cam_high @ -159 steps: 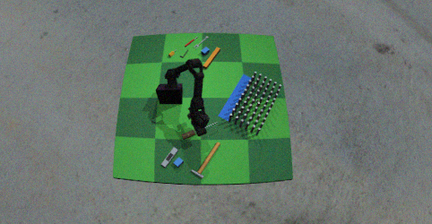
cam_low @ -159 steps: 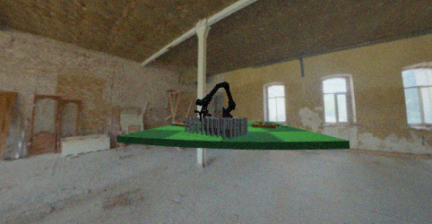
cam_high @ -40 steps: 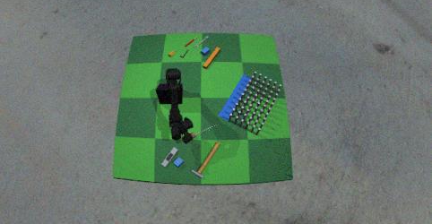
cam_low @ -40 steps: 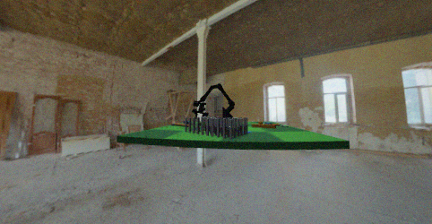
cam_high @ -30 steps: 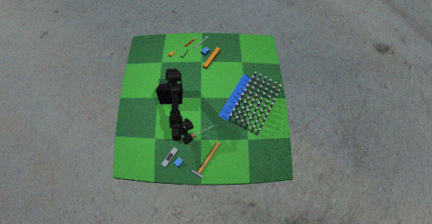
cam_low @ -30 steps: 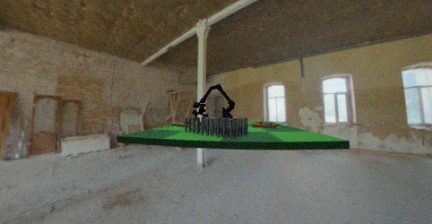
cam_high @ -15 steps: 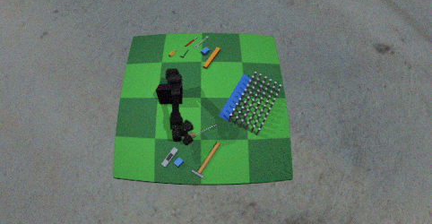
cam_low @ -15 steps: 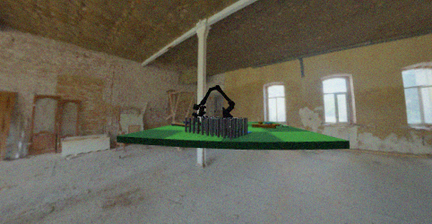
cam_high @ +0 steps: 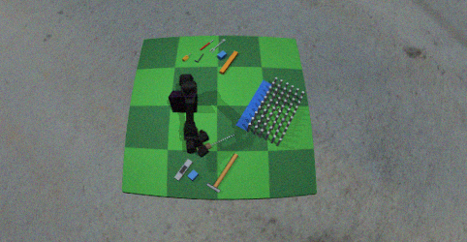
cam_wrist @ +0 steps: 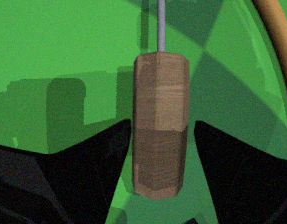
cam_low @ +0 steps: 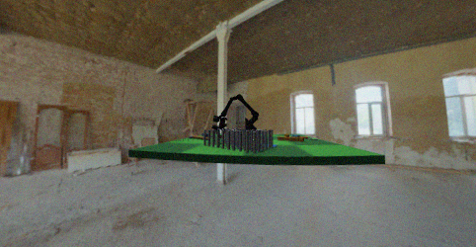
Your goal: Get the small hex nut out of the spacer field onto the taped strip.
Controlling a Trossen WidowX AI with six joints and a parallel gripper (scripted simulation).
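Right now my gripper tip is 370 mm short of the blue taped strip, 290 mm to the right of it and 20 mm above it. The rest, counted from my gripper tip: orange bar: 650 mm to the left, 230 mm ahead; then red stick: 870 mm to the left, 100 mm ahead, 10 mm below; then grey block: 150 mm behind, 130 mm to the right.
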